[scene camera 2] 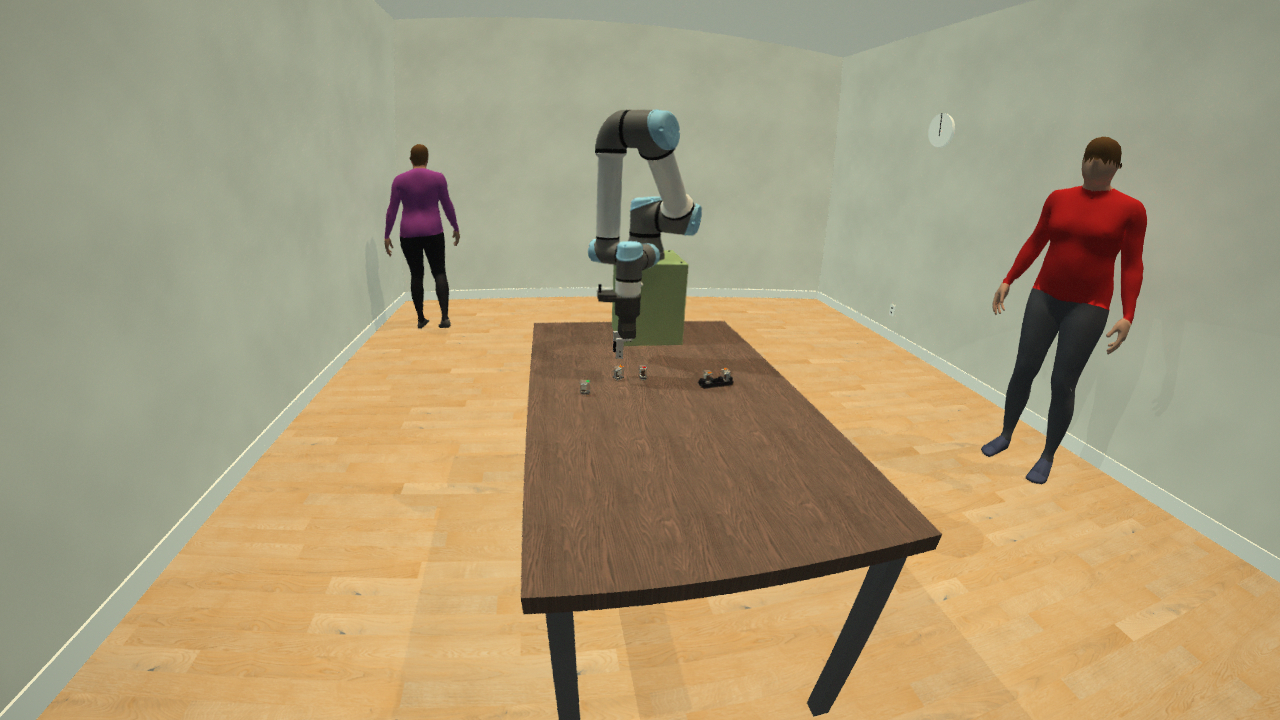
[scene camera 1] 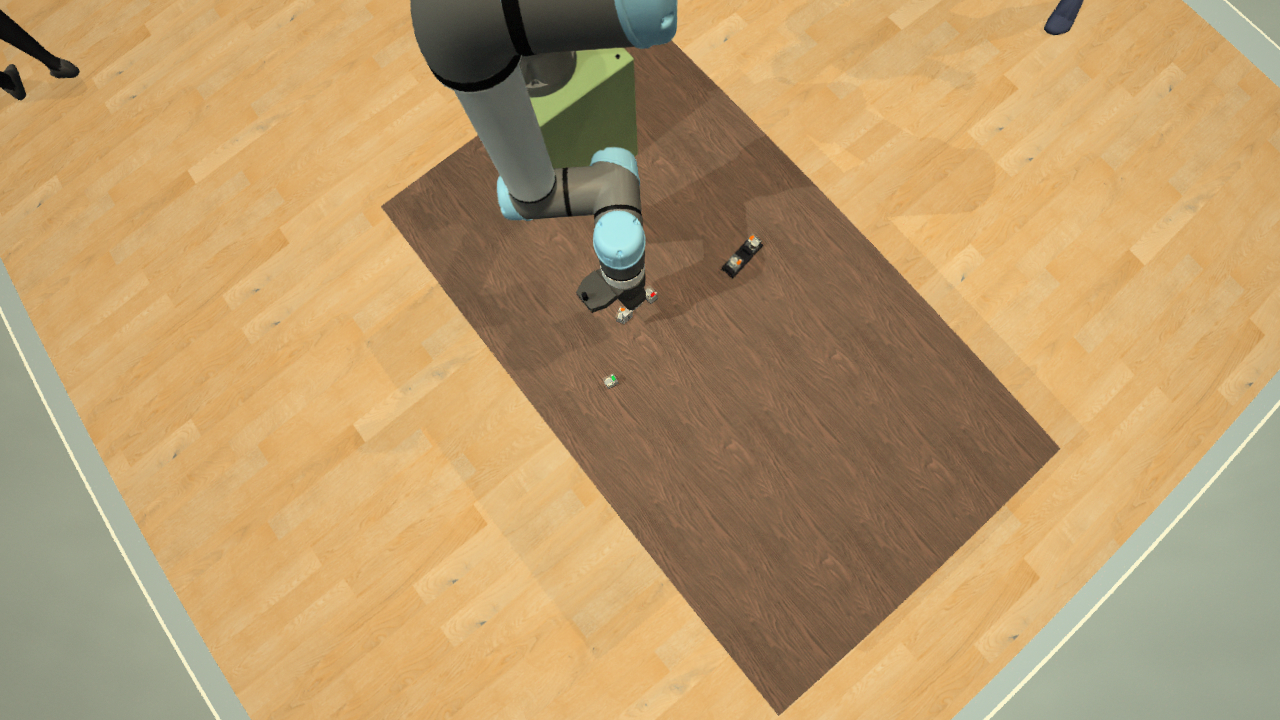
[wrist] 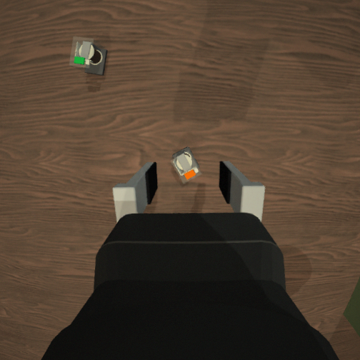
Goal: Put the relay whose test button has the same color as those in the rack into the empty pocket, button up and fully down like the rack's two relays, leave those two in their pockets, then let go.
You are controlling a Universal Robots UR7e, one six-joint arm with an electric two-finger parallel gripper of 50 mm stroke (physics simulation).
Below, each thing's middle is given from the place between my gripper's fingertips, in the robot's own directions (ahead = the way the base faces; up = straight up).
Now: the green-button relay (wrist: 87,55) 13 cm to the right of my hand, 8 cm ahead of it and 6 cm below it.
